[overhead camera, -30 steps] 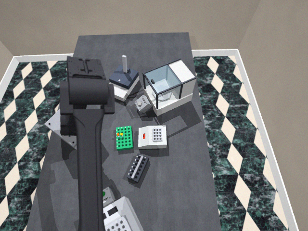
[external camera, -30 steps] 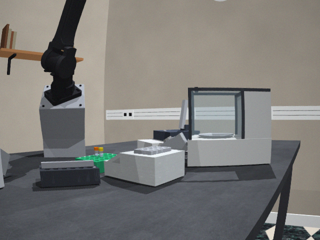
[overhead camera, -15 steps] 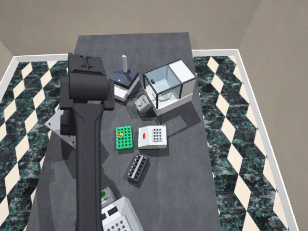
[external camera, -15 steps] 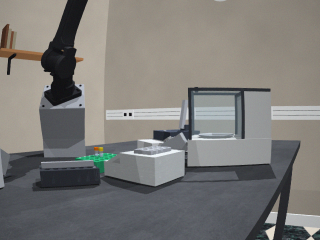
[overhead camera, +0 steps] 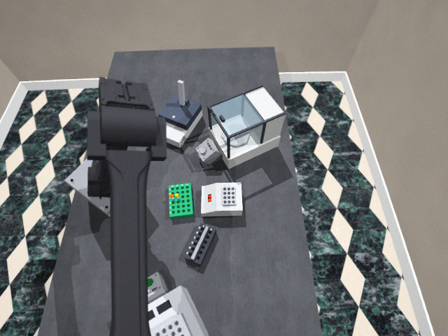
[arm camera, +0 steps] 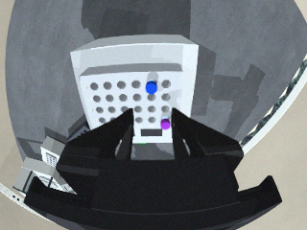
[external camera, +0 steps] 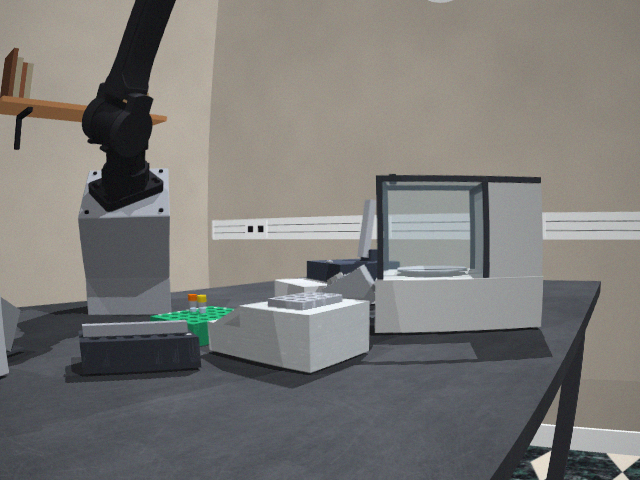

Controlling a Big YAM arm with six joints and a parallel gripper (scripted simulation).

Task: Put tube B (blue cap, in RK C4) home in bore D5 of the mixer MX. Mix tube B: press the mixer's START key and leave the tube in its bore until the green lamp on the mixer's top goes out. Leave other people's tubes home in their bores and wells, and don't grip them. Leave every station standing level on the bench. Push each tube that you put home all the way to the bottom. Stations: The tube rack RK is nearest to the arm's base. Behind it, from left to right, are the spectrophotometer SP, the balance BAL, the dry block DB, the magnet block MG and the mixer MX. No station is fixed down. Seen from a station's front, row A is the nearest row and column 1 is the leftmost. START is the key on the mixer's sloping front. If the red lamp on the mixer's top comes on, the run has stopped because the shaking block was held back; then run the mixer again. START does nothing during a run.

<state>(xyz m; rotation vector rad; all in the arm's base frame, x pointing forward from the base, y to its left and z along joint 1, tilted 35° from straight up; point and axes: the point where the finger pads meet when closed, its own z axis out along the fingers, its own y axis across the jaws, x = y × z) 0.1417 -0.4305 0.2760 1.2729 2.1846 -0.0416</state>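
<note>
Now: the green start key 6 cm behind my hand, 19 cm to the left of it and 16 cm below it. The rest, counted from my hand: green rack RK (4 cm ahead, 48 cm to the left, 22 cm below); dark magnet block (11 cm ahead, 31 cm to the left, 21 cm below); tube B (8 cm below).
</note>
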